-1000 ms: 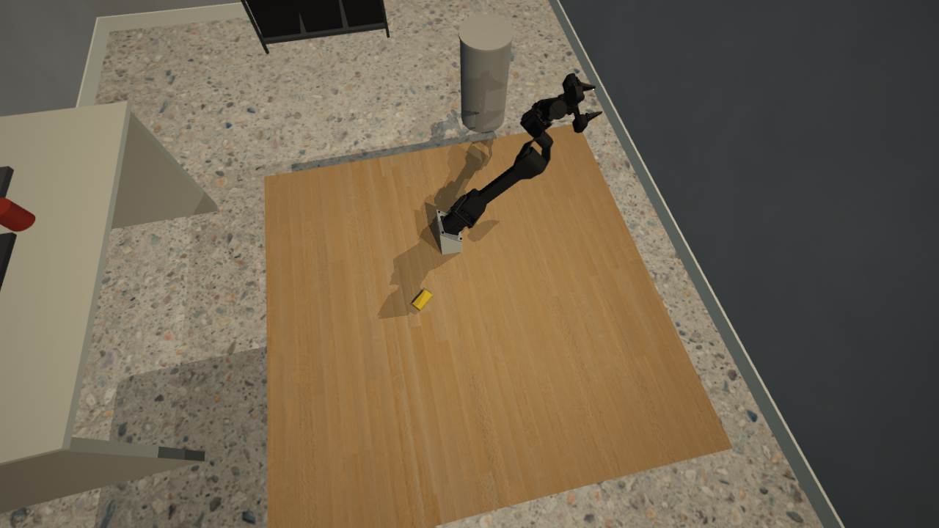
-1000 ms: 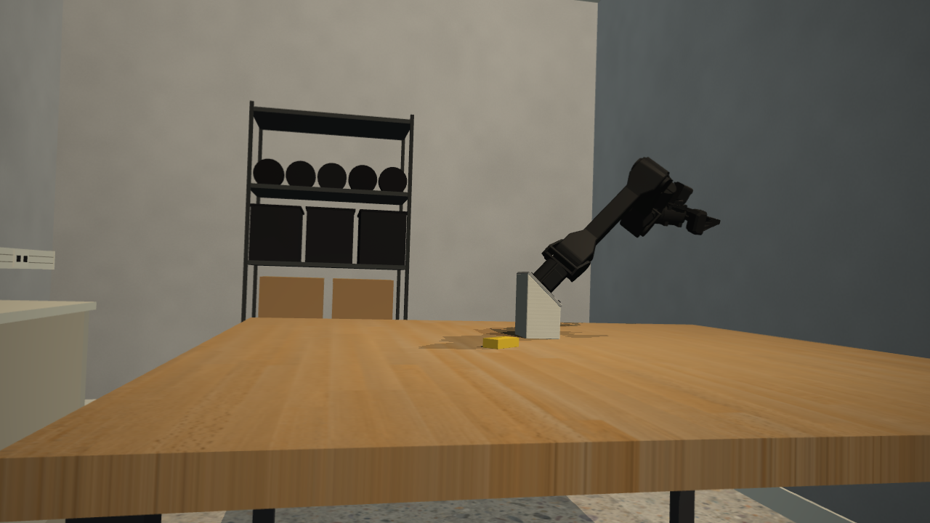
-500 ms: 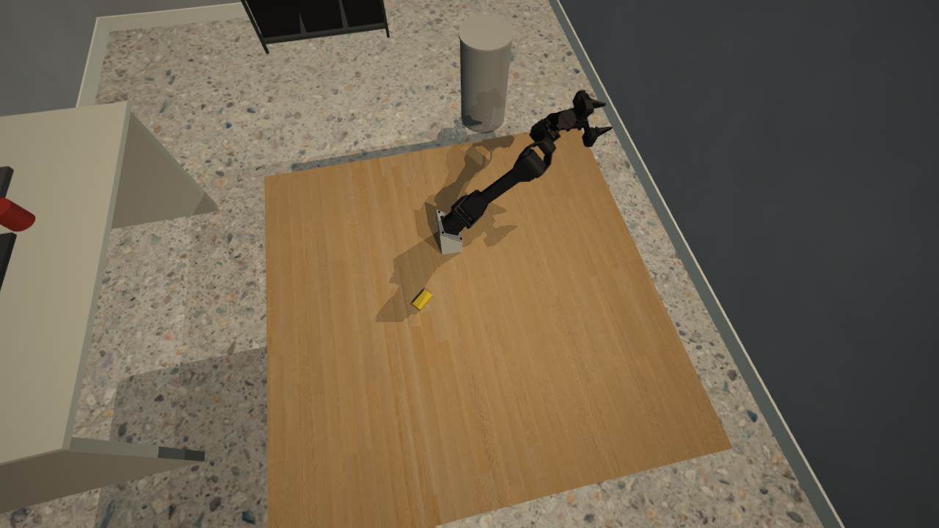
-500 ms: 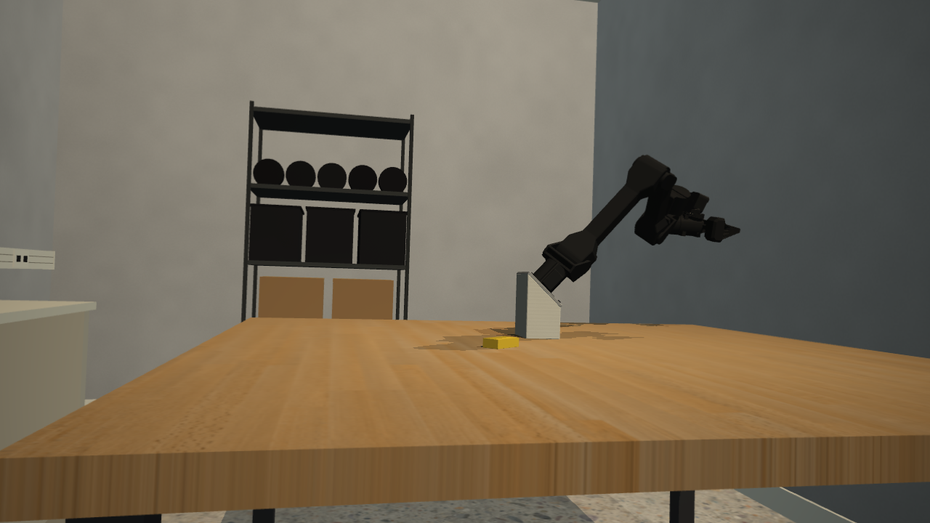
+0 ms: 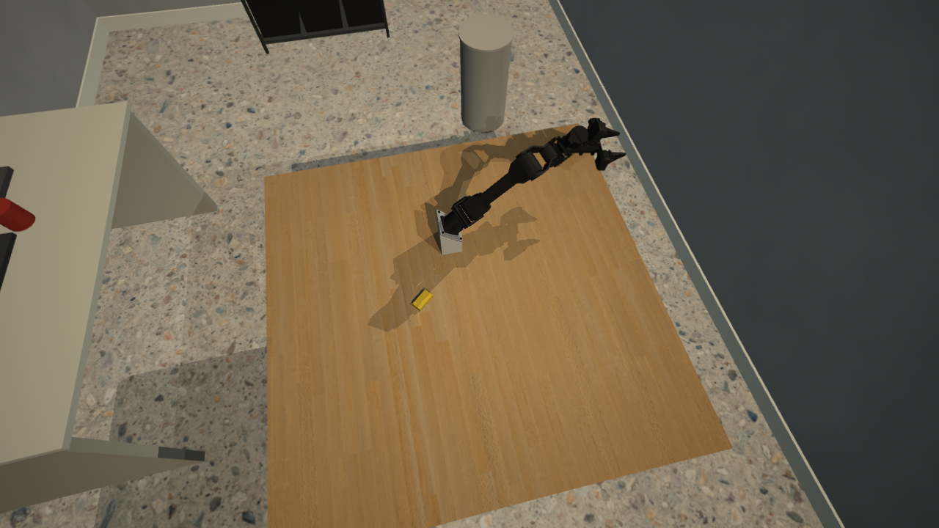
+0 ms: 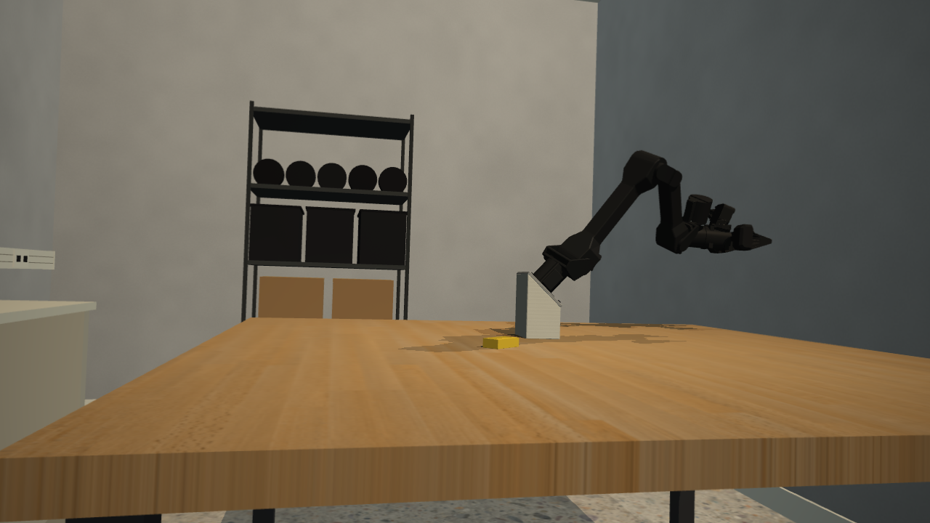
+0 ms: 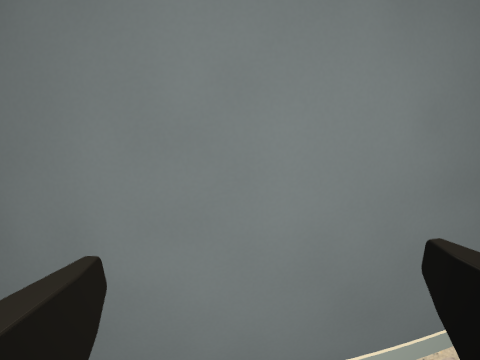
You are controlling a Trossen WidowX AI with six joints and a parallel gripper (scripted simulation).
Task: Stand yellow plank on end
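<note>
The yellow plank is 740 mm to the right of my hand, 300 mm ahead of it and 230 mm below it.
</note>
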